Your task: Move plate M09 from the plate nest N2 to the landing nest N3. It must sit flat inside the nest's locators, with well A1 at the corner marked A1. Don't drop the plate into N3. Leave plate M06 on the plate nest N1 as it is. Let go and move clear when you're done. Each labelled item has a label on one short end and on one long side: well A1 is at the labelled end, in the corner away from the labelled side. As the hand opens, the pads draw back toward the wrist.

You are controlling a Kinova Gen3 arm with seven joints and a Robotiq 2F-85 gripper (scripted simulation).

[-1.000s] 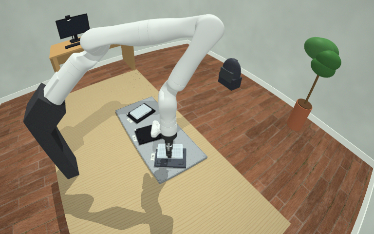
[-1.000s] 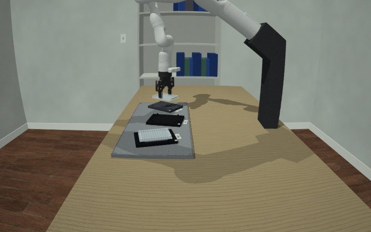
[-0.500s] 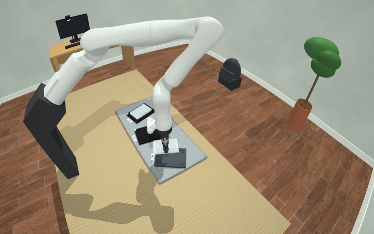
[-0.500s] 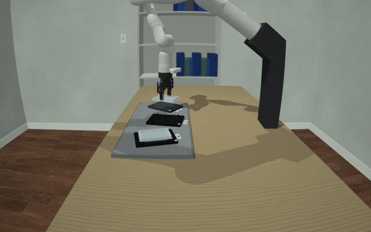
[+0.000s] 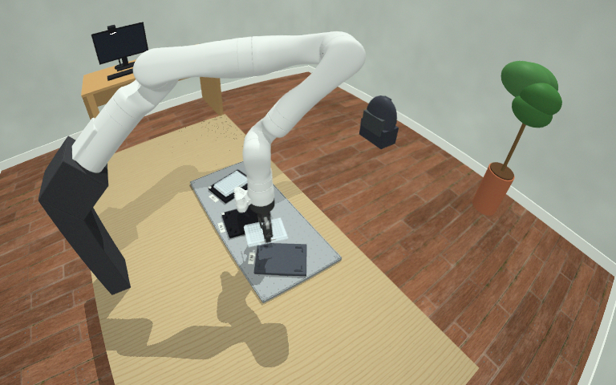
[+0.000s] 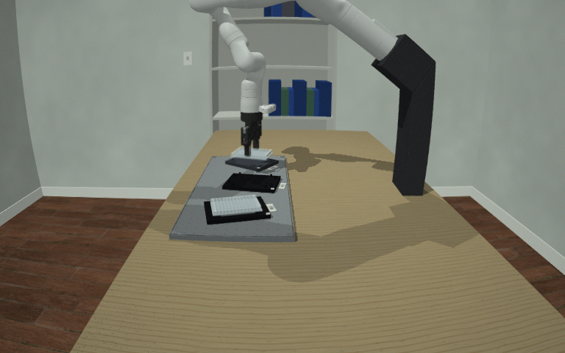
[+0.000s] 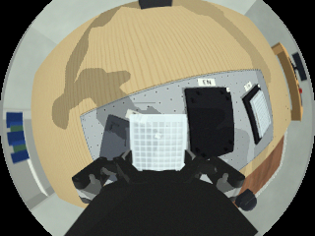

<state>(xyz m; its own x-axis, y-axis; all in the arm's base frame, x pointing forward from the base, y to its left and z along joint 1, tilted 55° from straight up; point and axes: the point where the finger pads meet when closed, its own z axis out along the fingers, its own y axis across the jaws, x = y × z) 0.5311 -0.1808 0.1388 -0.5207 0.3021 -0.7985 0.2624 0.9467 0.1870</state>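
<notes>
Right now the black landing nest is 10 mm ahead of my hand, 130 mm to the left of it and 70 mm below it. Round my hand: plate nest N2 (80 mm to the right, 70 mm below); then plate (10 mm below); then nest label (70 mm behind, 20 mm to the right, 70 mm below).
</notes>
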